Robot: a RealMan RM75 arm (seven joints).
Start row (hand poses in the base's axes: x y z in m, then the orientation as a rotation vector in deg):
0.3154 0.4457 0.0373 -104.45 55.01 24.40
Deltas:
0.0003 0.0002 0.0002 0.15 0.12 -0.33
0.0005 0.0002 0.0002 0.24 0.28 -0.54
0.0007 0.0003 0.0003 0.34 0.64 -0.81
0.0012 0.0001 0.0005 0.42 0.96 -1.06
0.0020 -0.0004 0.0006 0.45 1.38 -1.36
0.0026 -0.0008 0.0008 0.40 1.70 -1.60
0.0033 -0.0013 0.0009 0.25 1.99 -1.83
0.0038 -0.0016 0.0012 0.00 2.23 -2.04
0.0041 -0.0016 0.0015 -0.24 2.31 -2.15
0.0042 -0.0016 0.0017 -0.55 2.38 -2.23
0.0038 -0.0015 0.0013 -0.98 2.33 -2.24
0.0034 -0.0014 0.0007 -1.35 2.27 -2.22
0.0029 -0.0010 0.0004 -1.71 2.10 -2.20
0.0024 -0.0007 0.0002 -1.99 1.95 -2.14
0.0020 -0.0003 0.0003 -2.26 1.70 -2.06
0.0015 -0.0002 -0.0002 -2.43 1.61 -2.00
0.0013 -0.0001 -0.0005 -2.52 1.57 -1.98
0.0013 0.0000 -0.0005 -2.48 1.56 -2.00
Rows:
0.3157 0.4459 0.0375 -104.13 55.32 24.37
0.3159 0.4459 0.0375 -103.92 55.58 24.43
0.3161 0.4460 0.0376 -103.66 56.03 24.65
0.3166 0.4458 0.0378 -103.43 56.43 24.83
0.3174 0.4453 0.0379 -103.21 56.97 25.05
0.3180 0.4449 0.0381 -103.10 57.42 25.19
0.3187 0.4444 0.0382 -103.08 57.87 25.26
0.3192 0.4441 0.0385 -103.17 58.31 25.25
0.3195 0.4441 0.0388 -103.32 58.55 25.16
0.3196 0.4441 0.0390 -103.55 58.79 25.05
0.3192 0.4442 0.0386 -103.93 58.93 24.82
0.3188 0.4443 0.0380 -104.28 59.01 24.62
0.3183 0.4447 0.0377 -104.63 59.01 24.32
0.3178 0.4450 0.0375 -104.92 58.96 24.10
0.3174 0.4454 0.0376 -105.23 58.82 23.80
0.3169 0.4455 0.0371 -105.42 58.77 23.68
0.3167 0.4456 0.0368 -105.51 58.76 23.62
0.3167 0.4457 0.0368 -105.47 58.76 23.61

